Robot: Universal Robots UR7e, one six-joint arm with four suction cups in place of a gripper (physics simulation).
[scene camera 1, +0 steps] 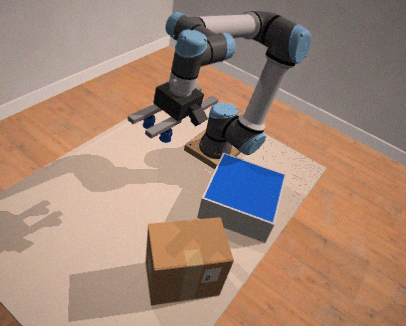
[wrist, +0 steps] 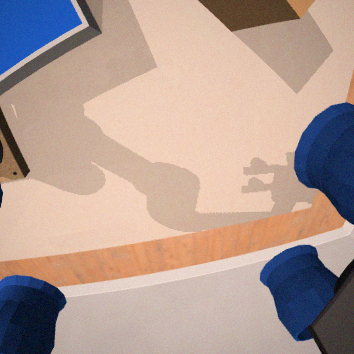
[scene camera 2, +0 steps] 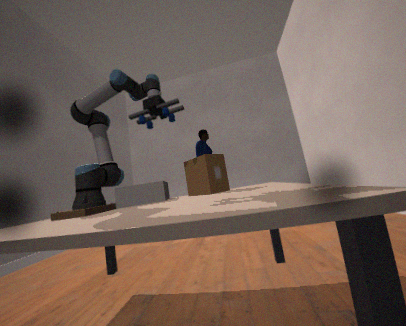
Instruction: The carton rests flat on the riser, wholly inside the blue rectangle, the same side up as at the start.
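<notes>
The brown carton [scene camera 1: 190,245] [scene camera 2: 207,175] stands upright on the table, apart from the riser, with tape and a white label on one side. In the wrist view part of the carton [wrist: 255,12] shows at the top edge. The grey riser [scene camera 1: 235,222] [scene camera 2: 140,195] [wrist: 50,56] stands near the arm's base. The blue rectangle [scene camera 1: 245,187] [wrist: 35,30] covers its top, inside a pale rim, with nothing on it. My gripper [scene camera 1: 170,123] [scene camera 2: 157,118] [wrist: 162,240] is open and holds nothing. Its blue cups hang high above the table, away from carton and riser.
The arm's base stands on a brown wooden plate [scene camera 1: 197,151] [scene camera 2: 82,212] [wrist: 11,162] beside the riser. The pale table top [scene camera 1: 120,200] [scene camera 2: 200,204] [wrist: 210,100] carries shadows of the arm. A person in blue [scene camera 2: 202,146] stands behind the carton in scene camera 2.
</notes>
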